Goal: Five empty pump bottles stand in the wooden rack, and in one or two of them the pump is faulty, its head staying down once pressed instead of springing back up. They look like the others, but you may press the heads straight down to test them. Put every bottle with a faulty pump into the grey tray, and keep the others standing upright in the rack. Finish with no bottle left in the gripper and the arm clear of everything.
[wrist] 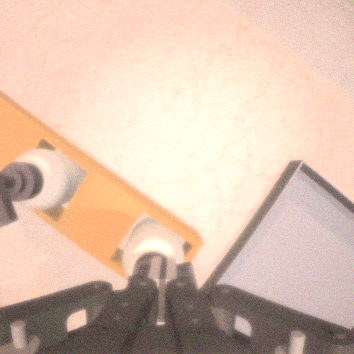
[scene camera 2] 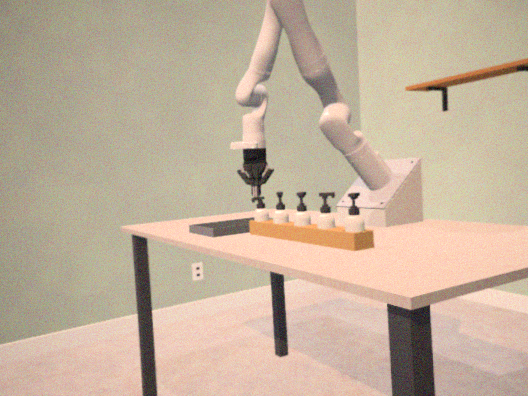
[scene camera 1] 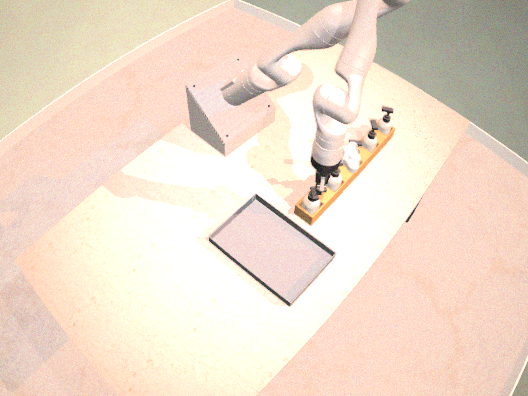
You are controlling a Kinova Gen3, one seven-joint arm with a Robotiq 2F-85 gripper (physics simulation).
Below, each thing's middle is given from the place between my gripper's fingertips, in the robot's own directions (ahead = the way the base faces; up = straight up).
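Labels:
The grey tray (scene camera 1: 278, 253) is behind my hand by 60 mm, and it is also 110 mm below my hand and 160 mm to the right of it.

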